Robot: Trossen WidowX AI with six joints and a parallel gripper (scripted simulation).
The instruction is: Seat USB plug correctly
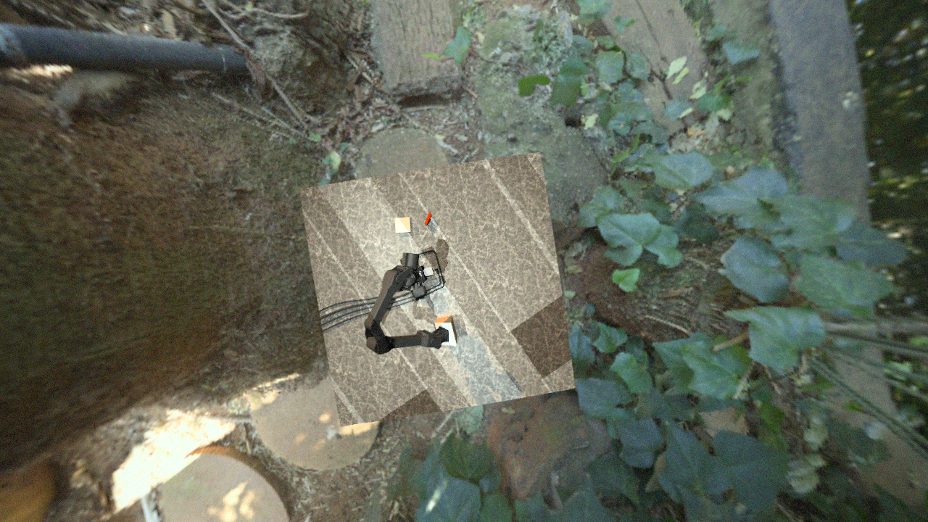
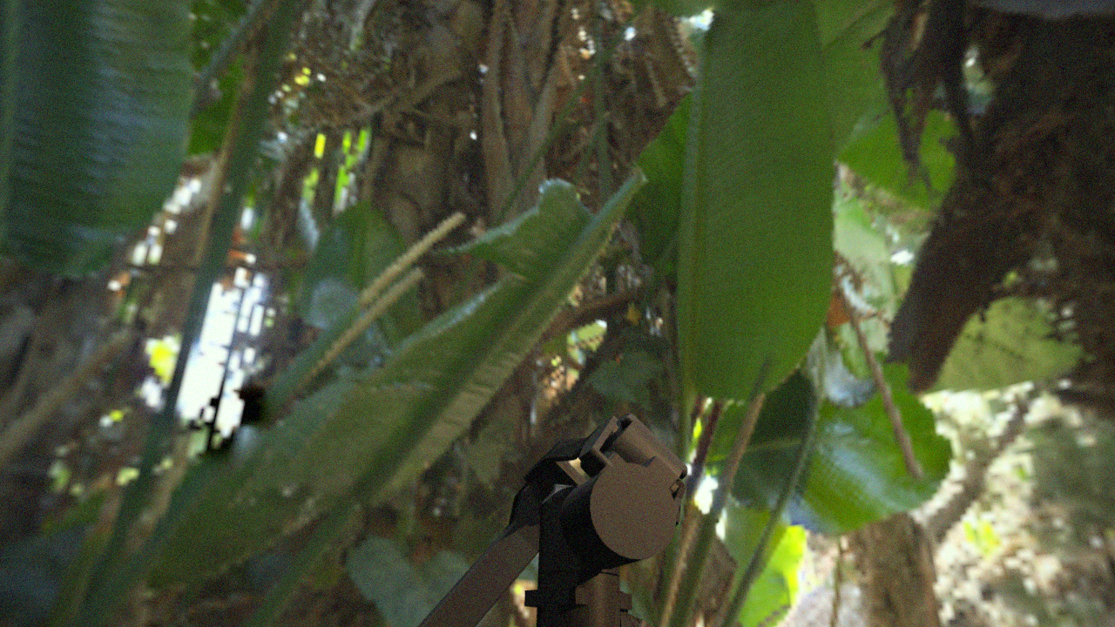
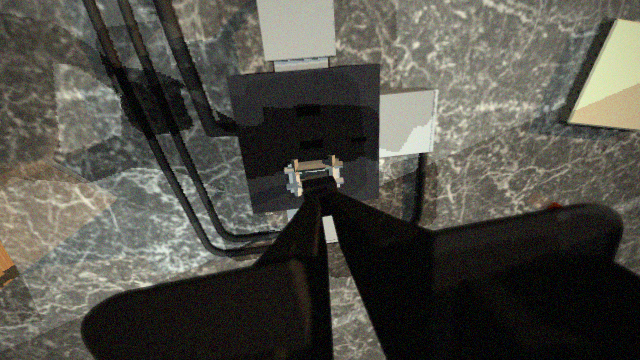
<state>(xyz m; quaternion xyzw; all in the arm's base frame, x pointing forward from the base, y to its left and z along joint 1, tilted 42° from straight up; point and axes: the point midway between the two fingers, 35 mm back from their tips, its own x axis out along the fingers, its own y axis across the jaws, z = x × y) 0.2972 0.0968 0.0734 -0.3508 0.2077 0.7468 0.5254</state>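
Right now my gripper tip is 5 cm above the socket. Round my gripper tip: tan box 26 cm ahead, 9 cm to the left, 12 cm below.
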